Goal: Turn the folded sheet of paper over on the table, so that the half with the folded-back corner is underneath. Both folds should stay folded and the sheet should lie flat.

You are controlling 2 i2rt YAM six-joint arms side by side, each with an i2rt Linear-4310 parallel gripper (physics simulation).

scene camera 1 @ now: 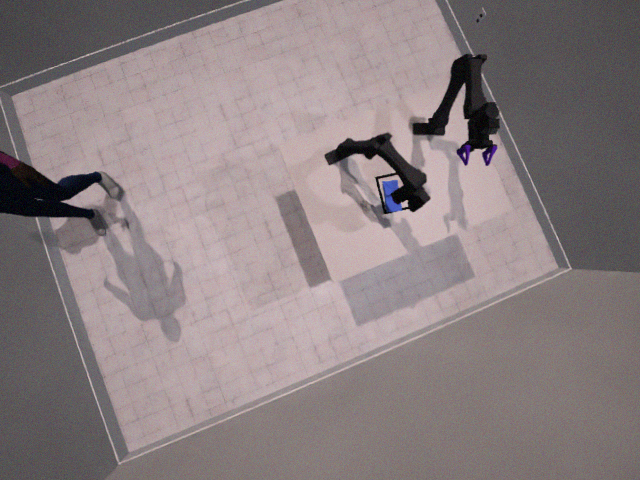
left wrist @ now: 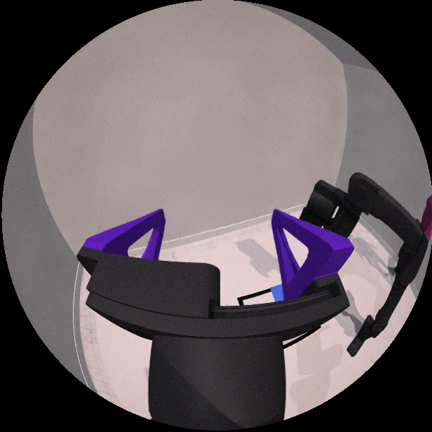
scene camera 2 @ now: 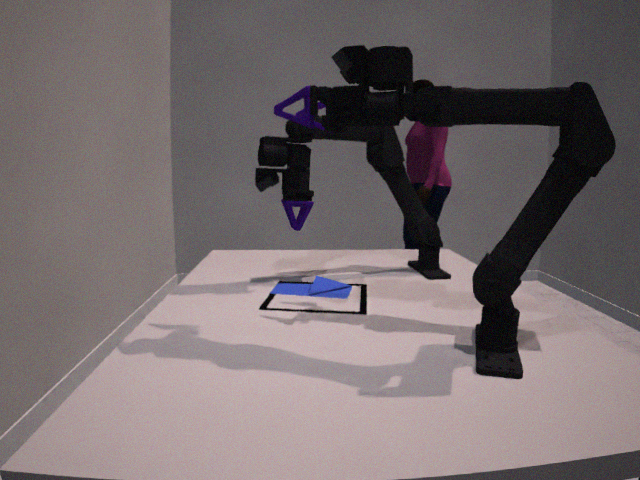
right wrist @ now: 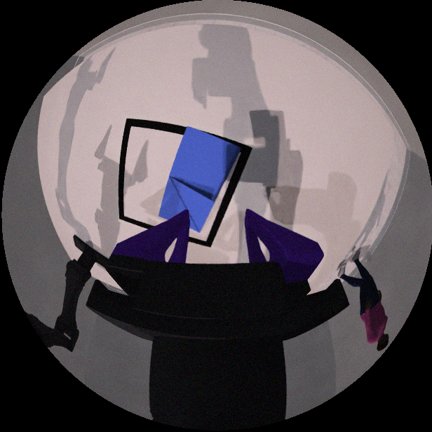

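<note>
The folded blue sheet of paper (scene camera 1: 390, 187) (scene camera 2: 292, 289) (left wrist: 277, 293) (right wrist: 202, 155) lies within the black outline, overlapping its line at one end. Its folded-back corner faces up, toward the right end in scene camera 2, with a flap edge standing slightly raised and a dark gap beneath it. My right gripper (scene camera 2: 297, 228) (right wrist: 216, 215) is partly open and empty, pointing down well above the sheet; its fingers are hidden in scene camera 1. My left gripper (scene camera 1: 477, 163) (left wrist: 217, 214) is wide open and empty, high up and away from the sheet, at the right in scene camera 1.
The black rectangular outline (scene camera 1: 380, 193) (scene camera 2: 310, 311) (left wrist: 255, 294) (right wrist: 121, 175) is on the table (scene camera 2: 289, 423). Arm shadows cross the table. The right arm reaches over the sheet. A person in a pink top (scene camera 2: 426, 155) (right wrist: 374, 322) stands beyond the arms.
</note>
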